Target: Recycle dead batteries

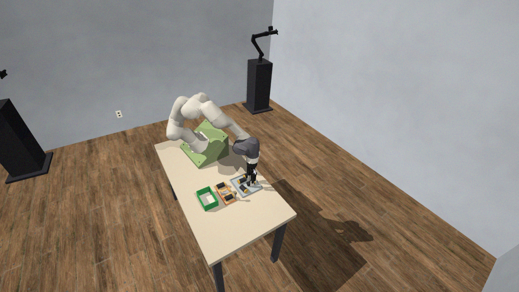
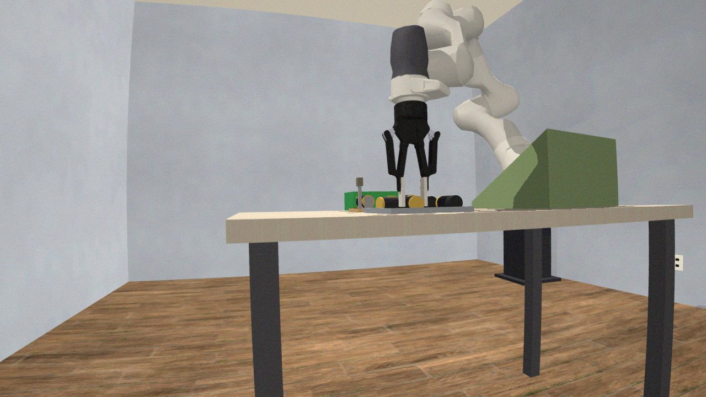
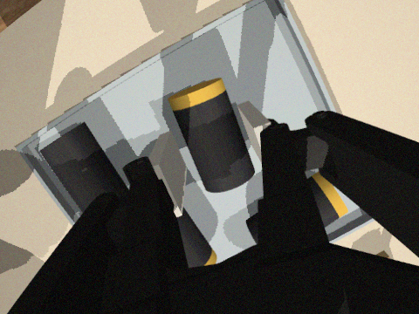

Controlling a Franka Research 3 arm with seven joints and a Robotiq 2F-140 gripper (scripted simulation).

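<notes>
The grey tray lies 40 mm below my hand, 30 mm to the right of it and 20 mm behind it. From my hand the other things lie so: battery holder (210 mm to the right, 40 mm below); then green recycling box (350 mm to the right, 30 mm below); then bulb post (170 mm to the right, 80 mm ahead, 10 mm below).
</notes>
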